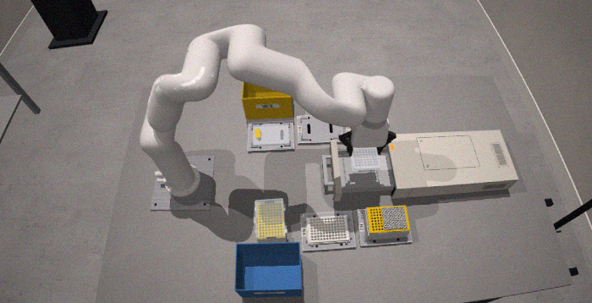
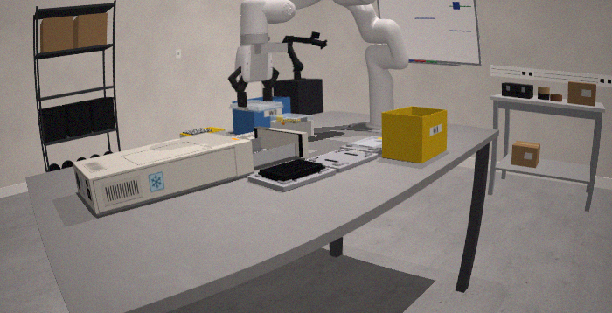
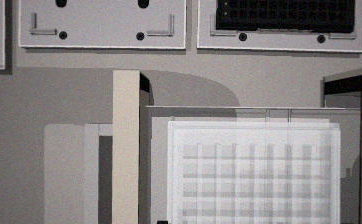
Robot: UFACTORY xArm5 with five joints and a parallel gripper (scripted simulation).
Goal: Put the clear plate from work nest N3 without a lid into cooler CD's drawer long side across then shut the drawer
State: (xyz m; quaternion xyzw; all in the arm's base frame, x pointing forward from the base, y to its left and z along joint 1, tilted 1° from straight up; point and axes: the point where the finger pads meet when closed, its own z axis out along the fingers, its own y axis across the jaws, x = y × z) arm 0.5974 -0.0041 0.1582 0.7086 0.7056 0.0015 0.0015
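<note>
Right now the drawer is 120 mm below my hand and 30 mm ahead of it. Also, from my hand: clear plate 10 mm below; then cooler 180 mm ahead, 120 mm below; then yellow tip box 200 mm to the right, 100 mm below, 50 mm ahead.
</note>
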